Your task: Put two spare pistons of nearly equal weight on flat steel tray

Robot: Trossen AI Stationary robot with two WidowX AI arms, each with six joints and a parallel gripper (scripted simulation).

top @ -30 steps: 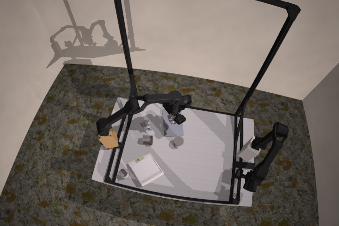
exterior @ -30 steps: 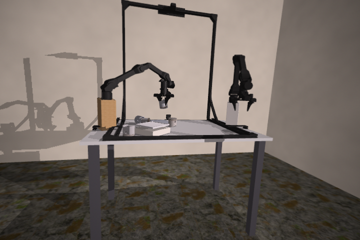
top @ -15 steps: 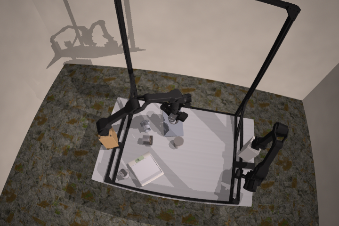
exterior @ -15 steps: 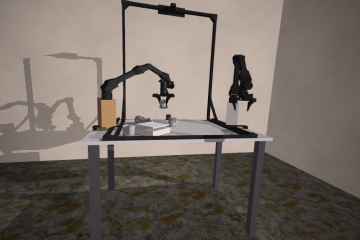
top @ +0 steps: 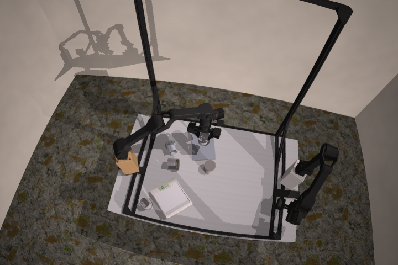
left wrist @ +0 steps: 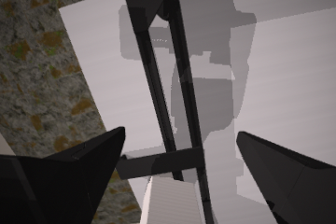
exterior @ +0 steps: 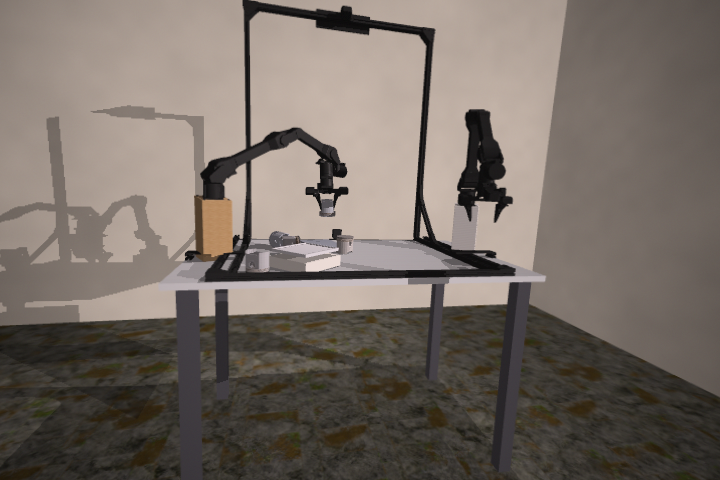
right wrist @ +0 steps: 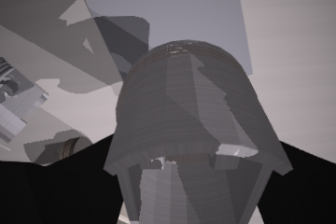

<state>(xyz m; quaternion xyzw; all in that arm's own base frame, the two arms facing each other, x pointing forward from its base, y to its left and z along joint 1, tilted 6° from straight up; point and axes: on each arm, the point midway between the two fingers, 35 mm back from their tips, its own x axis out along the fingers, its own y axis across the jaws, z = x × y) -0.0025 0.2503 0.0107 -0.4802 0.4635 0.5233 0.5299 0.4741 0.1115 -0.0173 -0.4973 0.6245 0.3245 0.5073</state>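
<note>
My right hand is 50 mm past the flat steel tray and 200 mm above it.
</note>
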